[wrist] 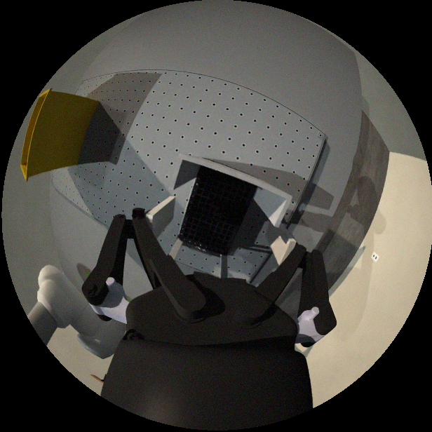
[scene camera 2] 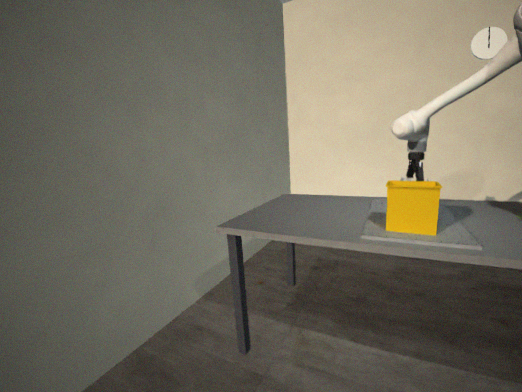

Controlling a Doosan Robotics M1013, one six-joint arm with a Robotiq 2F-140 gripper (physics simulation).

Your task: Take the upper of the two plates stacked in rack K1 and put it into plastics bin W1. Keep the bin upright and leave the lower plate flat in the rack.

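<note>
The plastics bin, a yellow box [scene camera 2: 413,209] [wrist: 62,135], stands upright; its inside is hidden. Rack K1, a light grey frame [wrist: 270,189], shows in the wrist view. A black gridded plate [wrist: 220,205] lies in it, its face towards the camera. I cannot tell the upper and lower plates apart. The rack is hidden behind the bin in scene camera 2. My gripper [scene camera 2: 415,176] [wrist: 221,216] is open and empty, pointing down. Its pads show on either side of the plate in the wrist view, the right pad near a rack wall. Their exact height over the rack is unclear.
The bin and rack stand on a perforated light grey board [wrist: 220,110] on the grey table [scene camera 2: 310,215]. The bin is left of the rack in the wrist view. The board's edge runs close beside the rack's right side. A white arm part shows at the lower left there.
</note>
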